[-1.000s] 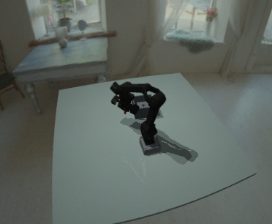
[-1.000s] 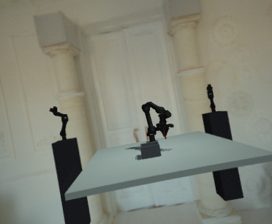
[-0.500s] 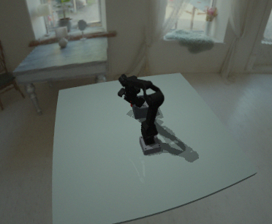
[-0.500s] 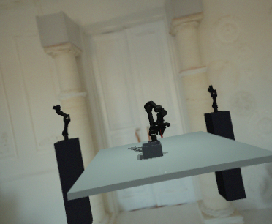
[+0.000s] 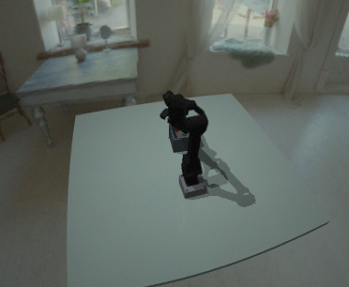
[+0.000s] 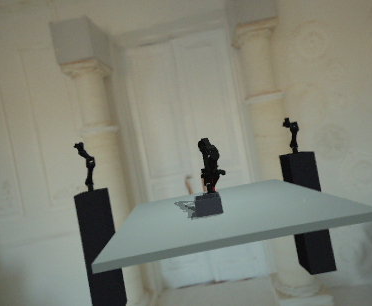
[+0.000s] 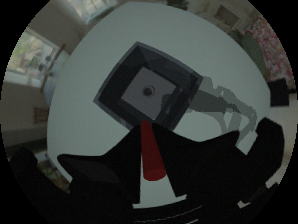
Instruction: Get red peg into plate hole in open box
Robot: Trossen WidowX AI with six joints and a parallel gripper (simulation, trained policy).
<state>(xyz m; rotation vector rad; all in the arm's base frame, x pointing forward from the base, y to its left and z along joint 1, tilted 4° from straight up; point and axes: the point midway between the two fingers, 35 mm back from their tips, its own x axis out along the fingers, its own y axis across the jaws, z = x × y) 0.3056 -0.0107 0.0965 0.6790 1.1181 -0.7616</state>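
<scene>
Now: the red peg 20 mm above my gripper tip, 10 mm to the left of it and 10 mm behind it. Round my gripper tip: grey box 120 mm below, 50 mm to the right, 30 mm ahead; then plate 100 mm below, 50 mm to the right, 30 mm ahead.
</scene>
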